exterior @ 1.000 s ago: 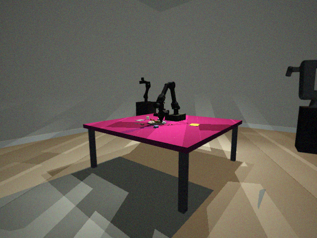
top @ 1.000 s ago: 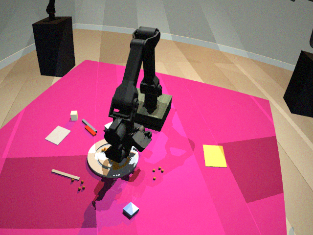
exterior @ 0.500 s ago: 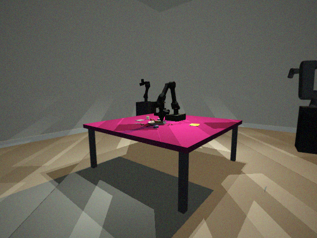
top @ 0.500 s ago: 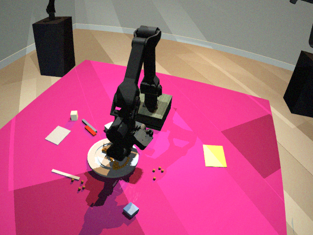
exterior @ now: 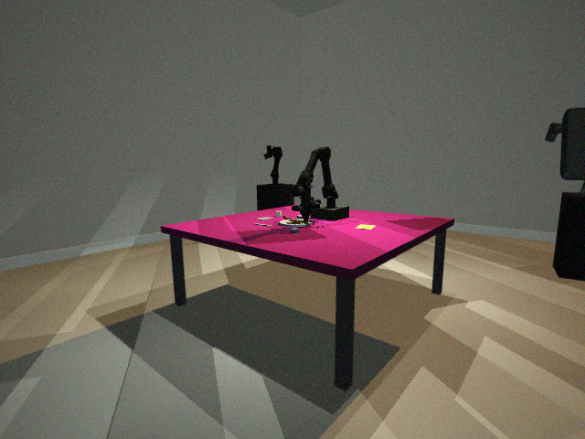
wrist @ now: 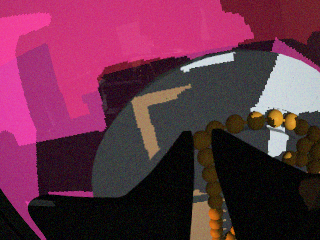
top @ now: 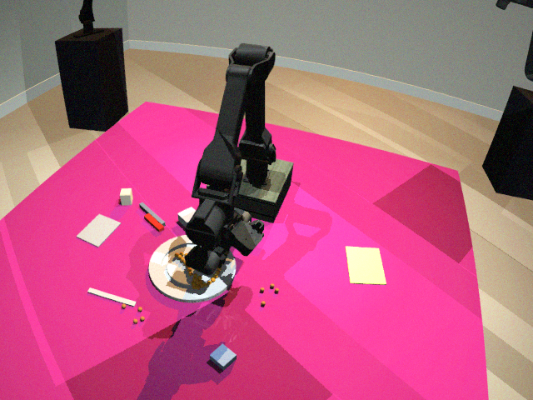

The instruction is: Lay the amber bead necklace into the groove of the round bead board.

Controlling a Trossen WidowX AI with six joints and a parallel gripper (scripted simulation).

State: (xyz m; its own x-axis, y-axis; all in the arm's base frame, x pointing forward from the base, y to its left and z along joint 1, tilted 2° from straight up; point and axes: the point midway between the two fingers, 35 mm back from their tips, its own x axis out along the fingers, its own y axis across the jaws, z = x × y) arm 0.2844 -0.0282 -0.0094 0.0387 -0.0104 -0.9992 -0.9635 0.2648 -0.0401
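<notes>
My gripper tip is 1 cm short of the round bead board, 6 cm to the left of it and 1 cm above it. Also, from my gripper tip: white block 14 cm behind, 12 cm to the right; then blue block 23 cm ahead, 6 cm to the left, 1 cm below; then red-handled tool 12 cm behind, 21 cm to the right, 1 cm below.
</notes>
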